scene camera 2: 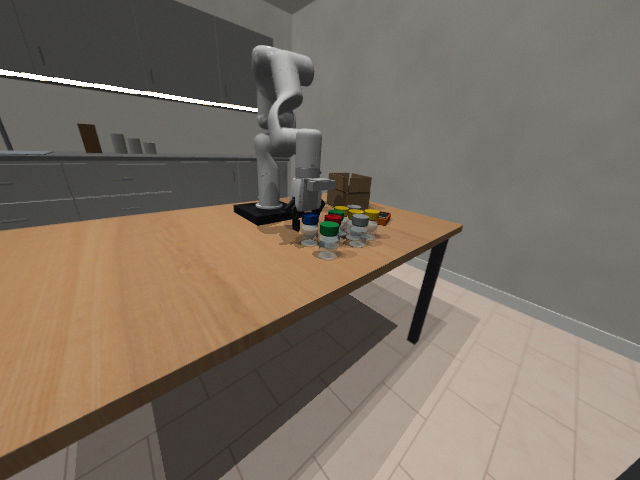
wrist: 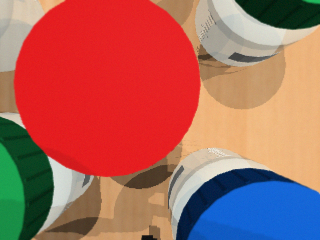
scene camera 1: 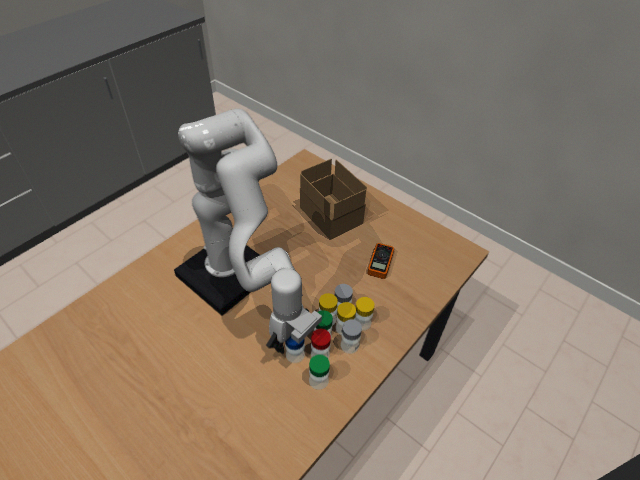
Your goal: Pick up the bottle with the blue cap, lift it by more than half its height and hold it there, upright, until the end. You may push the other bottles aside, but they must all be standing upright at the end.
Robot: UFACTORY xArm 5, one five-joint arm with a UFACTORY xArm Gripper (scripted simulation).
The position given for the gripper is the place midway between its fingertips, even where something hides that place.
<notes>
In view: the gripper (scene camera 2: 305,228), a cardboard box (scene camera 1: 323,201), a red-capped bottle (wrist: 104,95) and a green-capped bottle (scene camera 2: 328,241).
The cardboard box shows as well in scene camera 2 (scene camera 2: 357,192). The wrist view misses the cardboard box: it is out of frame.
</notes>
